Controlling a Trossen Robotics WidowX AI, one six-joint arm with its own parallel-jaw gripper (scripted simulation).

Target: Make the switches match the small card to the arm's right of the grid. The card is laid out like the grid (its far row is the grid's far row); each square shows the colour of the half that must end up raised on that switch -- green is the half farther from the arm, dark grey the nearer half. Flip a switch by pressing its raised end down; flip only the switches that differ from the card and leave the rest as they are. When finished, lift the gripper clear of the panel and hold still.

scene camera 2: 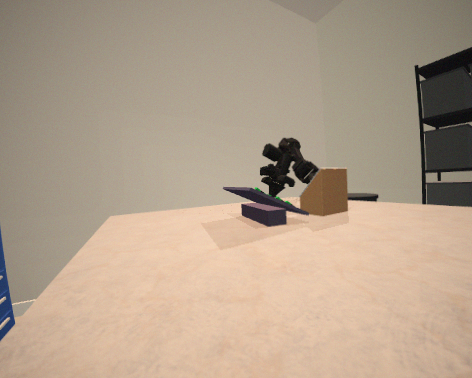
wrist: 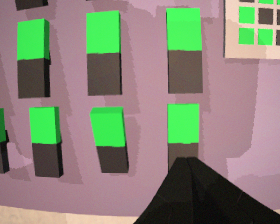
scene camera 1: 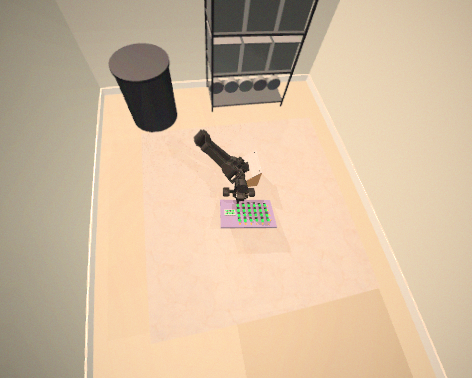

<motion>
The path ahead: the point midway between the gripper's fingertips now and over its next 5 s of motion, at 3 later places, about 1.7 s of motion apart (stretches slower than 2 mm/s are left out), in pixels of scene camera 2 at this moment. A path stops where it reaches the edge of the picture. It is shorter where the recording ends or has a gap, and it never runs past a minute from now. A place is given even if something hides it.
The gripper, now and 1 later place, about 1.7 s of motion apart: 269, 200; 272, 184
</motion>
